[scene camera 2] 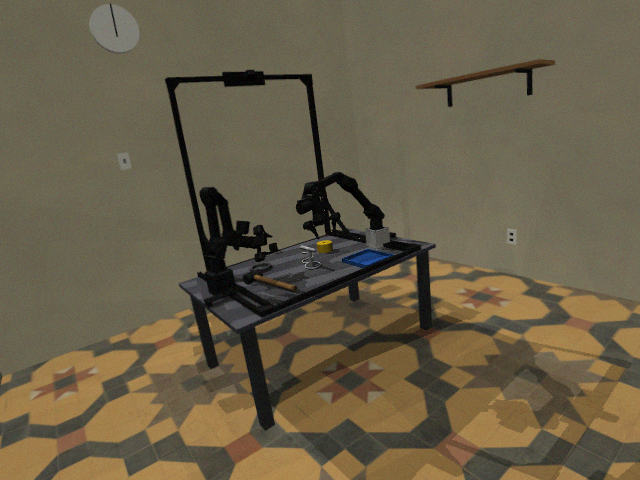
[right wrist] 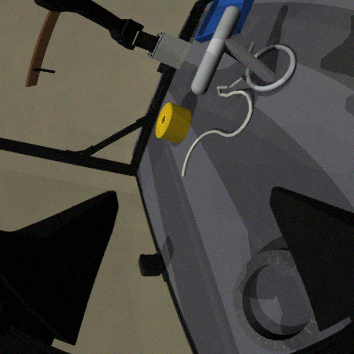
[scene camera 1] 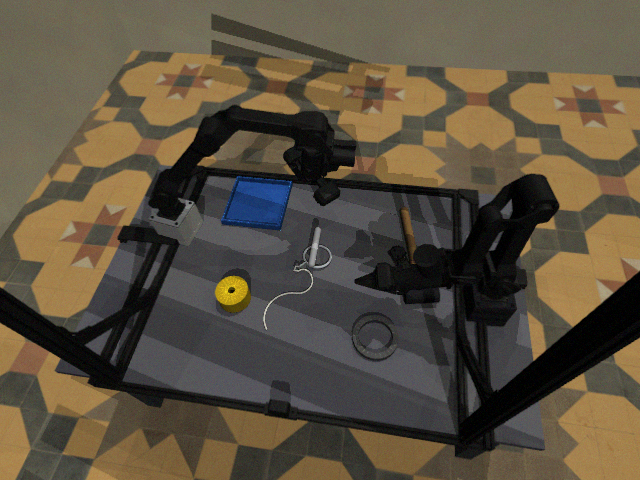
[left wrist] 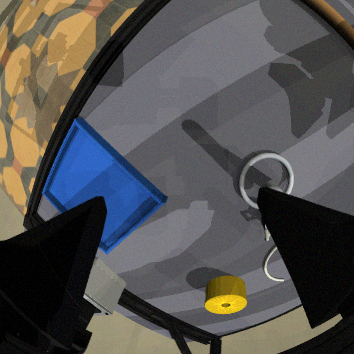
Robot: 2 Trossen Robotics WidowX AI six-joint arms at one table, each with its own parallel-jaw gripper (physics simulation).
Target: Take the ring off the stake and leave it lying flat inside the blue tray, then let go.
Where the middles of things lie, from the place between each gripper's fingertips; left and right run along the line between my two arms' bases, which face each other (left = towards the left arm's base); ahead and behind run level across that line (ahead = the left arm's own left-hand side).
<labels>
I see the stake (right wrist: 220, 42) 15 cm below my left hand, 13 cm behind it and 5 cm to the right of it. The rest, counted from my left hand: yellow spool (scene camera 1: 232, 293): 30 cm behind, 15 cm below, 13 cm to the left; blue tray (scene camera 1: 261, 203): 20 cm to the left, 16 cm below, 4 cm ahead; hammer (scene camera 1: 432, 295): 33 cm to the right, 15 cm below, 2 cm behind.
Right now the stake is 10 cm ahead of my right hand, 16 cm to the left of it and 11 cm below it. The rest, counted from my right hand: yellow spool (8 cm behind, 34 cm to the left, 11 cm below); blue tray (26 cm ahead, 42 cm to the left, 13 cm below); hammer (21 cm ahead, 12 cm to the right, 11 cm below).
</labels>
